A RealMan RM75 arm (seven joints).
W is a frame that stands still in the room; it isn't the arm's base.
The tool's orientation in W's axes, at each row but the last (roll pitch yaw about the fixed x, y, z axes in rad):
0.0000 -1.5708 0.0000
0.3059 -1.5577 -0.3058
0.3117 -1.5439 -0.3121
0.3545 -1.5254 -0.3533
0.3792 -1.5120 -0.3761
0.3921 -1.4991 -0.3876
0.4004 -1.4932 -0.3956
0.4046 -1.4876 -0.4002
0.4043 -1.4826 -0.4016
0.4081 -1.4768 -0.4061
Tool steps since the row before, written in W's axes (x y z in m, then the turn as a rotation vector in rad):
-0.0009 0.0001 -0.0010 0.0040 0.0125 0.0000
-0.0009 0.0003 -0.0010 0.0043 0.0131 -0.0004
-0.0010 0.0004 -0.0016 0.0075 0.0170 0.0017
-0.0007 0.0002 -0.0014 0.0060 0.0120 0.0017
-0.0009 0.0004 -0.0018 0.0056 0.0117 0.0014
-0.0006 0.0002 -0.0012 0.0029 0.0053 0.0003
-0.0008 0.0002 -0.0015 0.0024 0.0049 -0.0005
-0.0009 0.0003 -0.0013 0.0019 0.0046 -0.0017
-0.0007 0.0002 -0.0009 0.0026 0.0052 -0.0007
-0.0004 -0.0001 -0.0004 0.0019 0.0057 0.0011
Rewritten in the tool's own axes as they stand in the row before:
-0.0010 0.0001 0.0009 0.0000 0.0125 -0.0040
-0.0010 0.0003 0.0009 -0.0004 0.0131 -0.0043
-0.0016 0.0004 0.0010 0.0018 0.0170 -0.0074
-0.0014 0.0002 0.0006 0.0018 0.0120 -0.0059
-0.0019 0.0004 0.0008 0.0015 0.0117 -0.0056
-0.0012 0.0002 0.0005 0.0003 0.0053 -0.0029
-0.0016 0.0002 0.0007 -0.0005 0.0049 -0.0025
-0.0014 0.0003 0.0008 -0.0017 0.0045 -0.0021
-0.0010 0.0002 0.0006 -0.0007 0.0052 -0.0027
-0.0004 -0.0001 0.0004 0.0010 0.0057 -0.0018

